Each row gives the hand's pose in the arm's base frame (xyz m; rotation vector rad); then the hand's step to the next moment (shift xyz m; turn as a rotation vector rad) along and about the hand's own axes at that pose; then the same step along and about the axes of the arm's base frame.
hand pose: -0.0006 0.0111 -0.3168 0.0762 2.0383 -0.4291
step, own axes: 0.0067 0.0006 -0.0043 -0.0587 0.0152 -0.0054
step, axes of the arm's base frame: -0.0068 0.0011 -0.0041 0.0277 0.0234 0.0489
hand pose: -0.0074 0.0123 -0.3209 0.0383 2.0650 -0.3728
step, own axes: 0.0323 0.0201 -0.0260 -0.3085 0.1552 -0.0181
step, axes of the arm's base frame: -0.0346 0.0223 -0.0207 0.1680 0.1918 0.2336
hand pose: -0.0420 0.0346 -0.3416 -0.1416 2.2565 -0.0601
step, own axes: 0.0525 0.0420 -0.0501 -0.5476 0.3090 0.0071
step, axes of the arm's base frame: -0.0752 0.0350 -0.0122 0.3257 0.3739 0.3867
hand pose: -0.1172 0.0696 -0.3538 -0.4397 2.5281 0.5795
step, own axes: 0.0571 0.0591 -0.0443 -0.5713 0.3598 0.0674
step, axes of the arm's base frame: -0.0887 0.0184 0.0224 0.3485 0.4508 0.3684
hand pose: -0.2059 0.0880 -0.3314 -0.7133 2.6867 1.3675
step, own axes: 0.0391 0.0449 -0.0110 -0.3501 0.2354 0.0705
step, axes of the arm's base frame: -0.0519 -0.0007 0.0312 0.2025 0.3064 0.2192
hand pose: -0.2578 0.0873 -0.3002 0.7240 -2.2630 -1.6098
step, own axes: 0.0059 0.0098 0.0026 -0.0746 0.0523 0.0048
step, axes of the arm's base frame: -0.0086 0.0014 0.0079 0.0476 0.0577 0.0522
